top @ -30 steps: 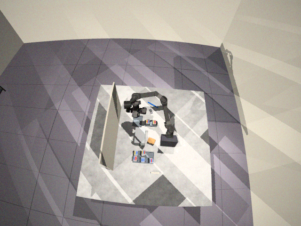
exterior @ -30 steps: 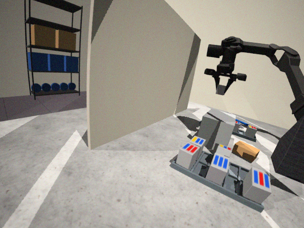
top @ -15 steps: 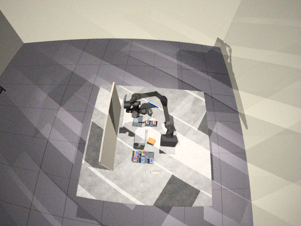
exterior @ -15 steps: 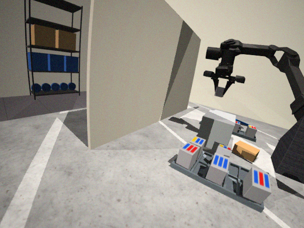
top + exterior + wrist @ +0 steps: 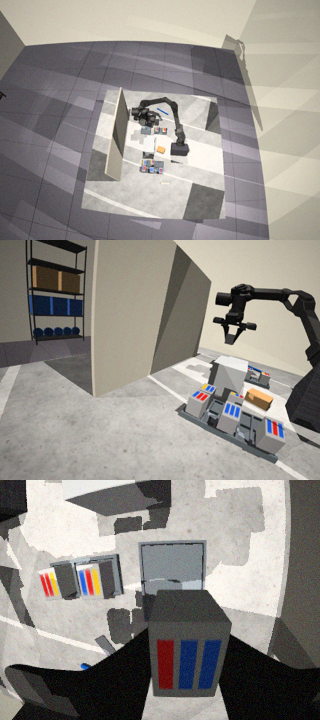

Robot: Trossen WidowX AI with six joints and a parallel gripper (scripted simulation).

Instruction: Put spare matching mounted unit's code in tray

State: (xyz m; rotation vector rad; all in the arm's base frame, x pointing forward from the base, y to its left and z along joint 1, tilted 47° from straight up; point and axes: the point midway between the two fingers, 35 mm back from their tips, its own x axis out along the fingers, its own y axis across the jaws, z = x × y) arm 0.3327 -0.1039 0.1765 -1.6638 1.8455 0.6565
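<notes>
Right now my gripper tip is 1 cm past the tray and 14 cm above it. The rest, counted from my gripper tip: grey mounted unit (5 cm behind, 20 cm to the left, 9 cm below); then tall beige partition (20 cm ahead, 19 cm to the left, 8 cm above); then holder (15 cm behind, 2 cm to the left, 14 cm below).
</notes>
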